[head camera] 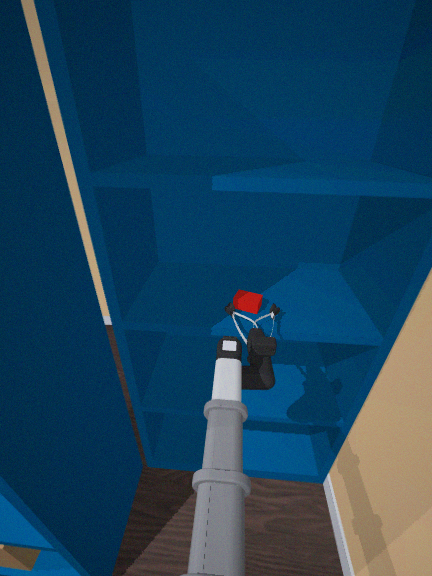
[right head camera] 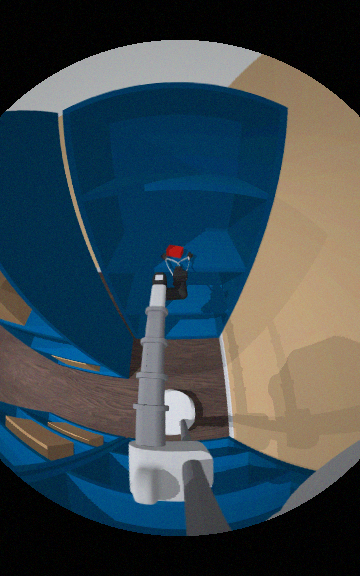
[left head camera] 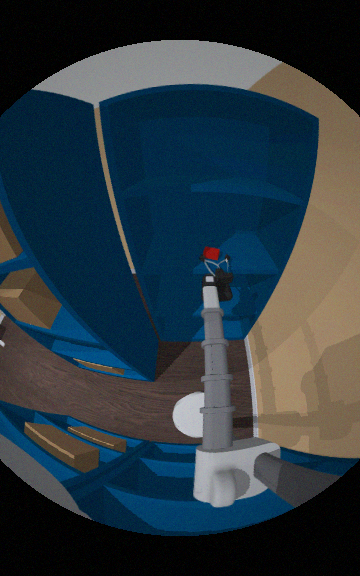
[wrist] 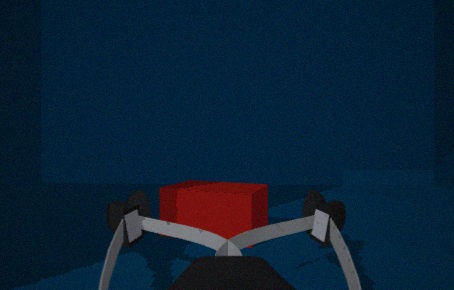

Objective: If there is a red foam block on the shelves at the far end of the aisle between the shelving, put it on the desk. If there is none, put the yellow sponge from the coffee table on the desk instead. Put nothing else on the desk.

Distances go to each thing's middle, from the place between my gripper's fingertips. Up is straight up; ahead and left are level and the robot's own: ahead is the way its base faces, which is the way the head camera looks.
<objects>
Right now my hand is 4 cm short of the red foam block (wrist: 227,209), 1 cm to the right of it and 1 cm above it.
</objects>
